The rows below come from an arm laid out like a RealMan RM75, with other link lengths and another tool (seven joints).
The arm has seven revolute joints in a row. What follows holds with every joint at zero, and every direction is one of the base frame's.
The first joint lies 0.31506 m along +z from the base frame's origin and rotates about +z.
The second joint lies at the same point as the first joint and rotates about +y.
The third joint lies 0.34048 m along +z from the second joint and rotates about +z.
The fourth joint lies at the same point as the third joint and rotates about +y.
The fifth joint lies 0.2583 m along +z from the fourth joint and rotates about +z.
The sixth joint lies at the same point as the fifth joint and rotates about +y.
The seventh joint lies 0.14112 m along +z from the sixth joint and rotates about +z.
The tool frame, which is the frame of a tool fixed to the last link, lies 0.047 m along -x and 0.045 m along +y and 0.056 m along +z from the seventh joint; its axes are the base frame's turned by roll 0, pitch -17.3 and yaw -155.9 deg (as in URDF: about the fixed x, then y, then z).
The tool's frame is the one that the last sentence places.
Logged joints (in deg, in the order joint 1, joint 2, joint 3, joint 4, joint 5, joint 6, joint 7), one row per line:
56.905 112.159 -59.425 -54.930 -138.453 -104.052 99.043
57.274 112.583 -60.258 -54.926 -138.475 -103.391 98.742
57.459 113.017 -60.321 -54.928 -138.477 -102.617 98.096
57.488 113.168 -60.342 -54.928 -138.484 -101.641 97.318
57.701 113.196 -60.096 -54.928 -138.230 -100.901 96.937
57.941 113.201 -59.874 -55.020 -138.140 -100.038 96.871
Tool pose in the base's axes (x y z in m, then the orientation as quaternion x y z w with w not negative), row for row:
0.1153 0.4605 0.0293 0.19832 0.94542 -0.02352 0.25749
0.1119 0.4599 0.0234 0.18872 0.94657 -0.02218 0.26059
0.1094 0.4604 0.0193 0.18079 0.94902 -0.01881 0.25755
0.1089 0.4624 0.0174 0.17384 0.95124 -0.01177 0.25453
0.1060 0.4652 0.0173 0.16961 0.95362 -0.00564 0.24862
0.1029 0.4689 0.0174 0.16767 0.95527 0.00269 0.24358
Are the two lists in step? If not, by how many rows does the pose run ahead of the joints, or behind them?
They are in step.
